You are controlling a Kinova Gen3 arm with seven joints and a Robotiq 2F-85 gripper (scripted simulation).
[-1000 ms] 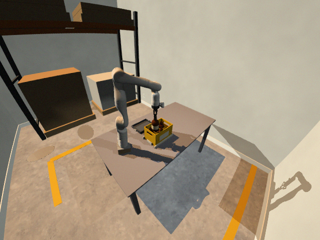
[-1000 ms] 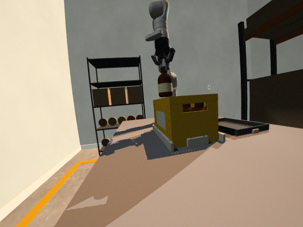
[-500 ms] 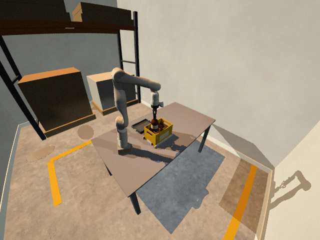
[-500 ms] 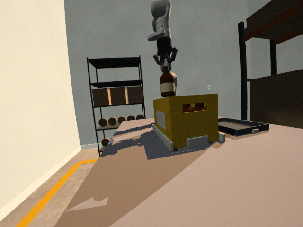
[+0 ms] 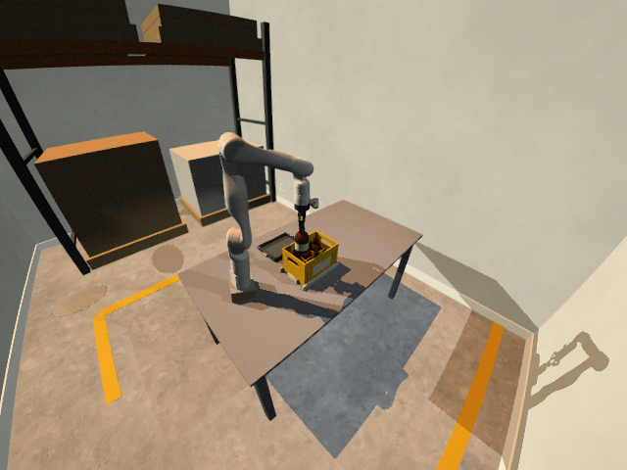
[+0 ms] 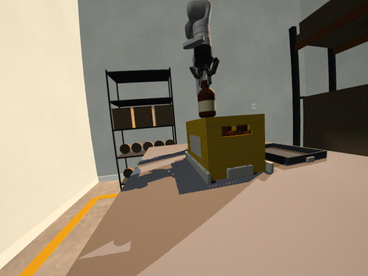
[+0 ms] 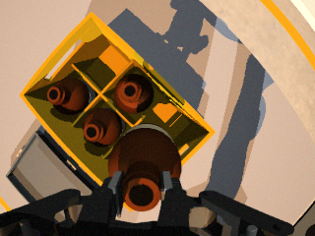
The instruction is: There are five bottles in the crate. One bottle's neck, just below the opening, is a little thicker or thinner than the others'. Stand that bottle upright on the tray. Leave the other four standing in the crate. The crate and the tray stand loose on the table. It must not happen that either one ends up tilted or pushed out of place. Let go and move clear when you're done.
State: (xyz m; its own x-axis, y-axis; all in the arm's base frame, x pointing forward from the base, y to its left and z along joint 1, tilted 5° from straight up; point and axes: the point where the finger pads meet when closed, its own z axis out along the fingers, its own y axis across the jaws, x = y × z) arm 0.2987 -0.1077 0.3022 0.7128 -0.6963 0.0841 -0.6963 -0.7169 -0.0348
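Now: the brown bottle 7 cm below my hand. Round my hand: dark tray (32 cm below, 30 cm to the left, 7 cm ahead); yellow crate (25 cm below, 8 cm ahead, 1 cm to the left).
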